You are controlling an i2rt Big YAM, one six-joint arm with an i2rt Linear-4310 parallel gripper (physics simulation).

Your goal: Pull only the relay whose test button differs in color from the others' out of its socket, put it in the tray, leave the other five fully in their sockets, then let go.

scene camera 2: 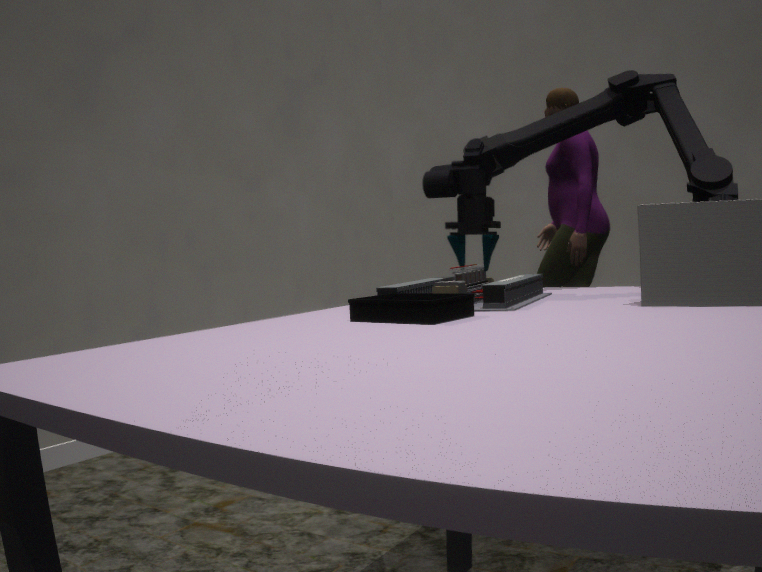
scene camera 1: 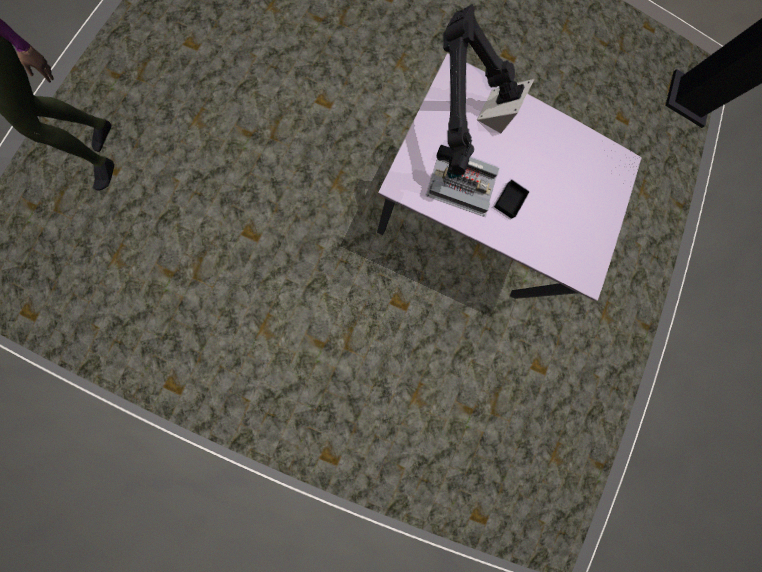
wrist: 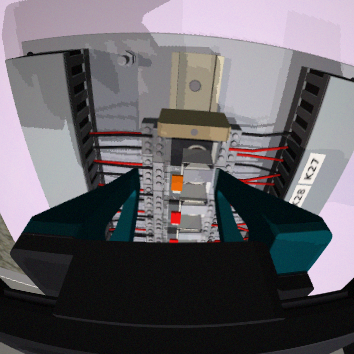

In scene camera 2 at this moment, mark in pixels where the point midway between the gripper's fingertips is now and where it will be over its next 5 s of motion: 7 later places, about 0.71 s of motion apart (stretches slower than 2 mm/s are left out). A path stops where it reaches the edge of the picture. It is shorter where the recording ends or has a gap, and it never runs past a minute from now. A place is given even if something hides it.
The gripper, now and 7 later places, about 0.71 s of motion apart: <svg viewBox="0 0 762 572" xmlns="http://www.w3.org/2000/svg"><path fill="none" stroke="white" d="M474 271L476 274L478 271L481 261L484 247L469 238L451 235L439 238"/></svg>
